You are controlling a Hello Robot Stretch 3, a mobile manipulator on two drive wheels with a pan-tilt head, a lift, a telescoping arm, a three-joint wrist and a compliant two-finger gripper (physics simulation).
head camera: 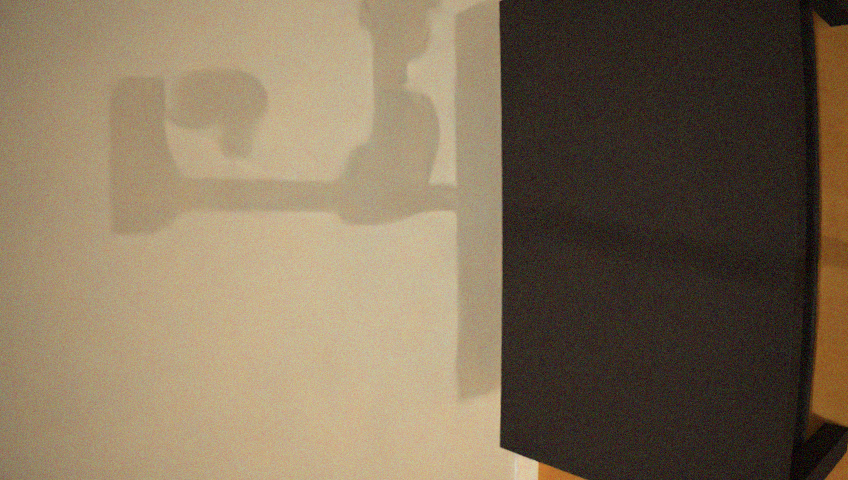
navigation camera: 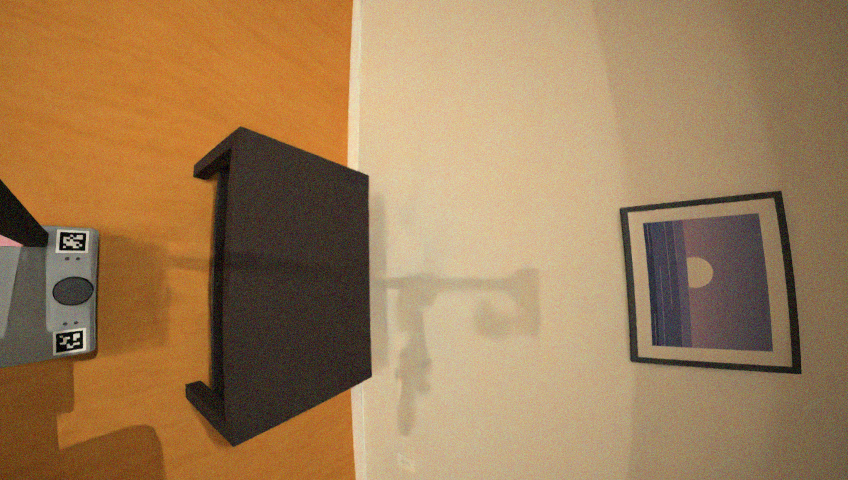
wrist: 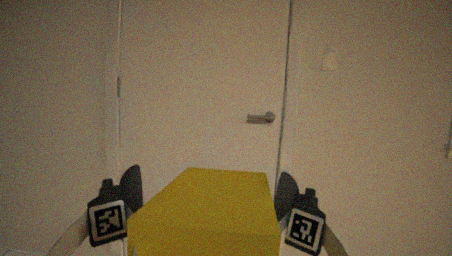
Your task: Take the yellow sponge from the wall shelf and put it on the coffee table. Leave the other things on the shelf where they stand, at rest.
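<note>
The yellow sponge is a yellow block at the bottom middle of the wrist view. My gripper is shut on it, with one dark fingertip pressed to each side. The coffee table is dark, nearly black. Its top fills the right half of the head view, and in the navigation view the table stands against the wall, in front of my base. The gripper and the sponge do not show in the head and navigation views. The wall shelf does not show in any view.
My grey base is at the left edge of the navigation view, with orange wood floor between it and the table. A framed picture hangs on the wall. The wrist view shows a door with a handle. Robot shadows fall on the wall.
</note>
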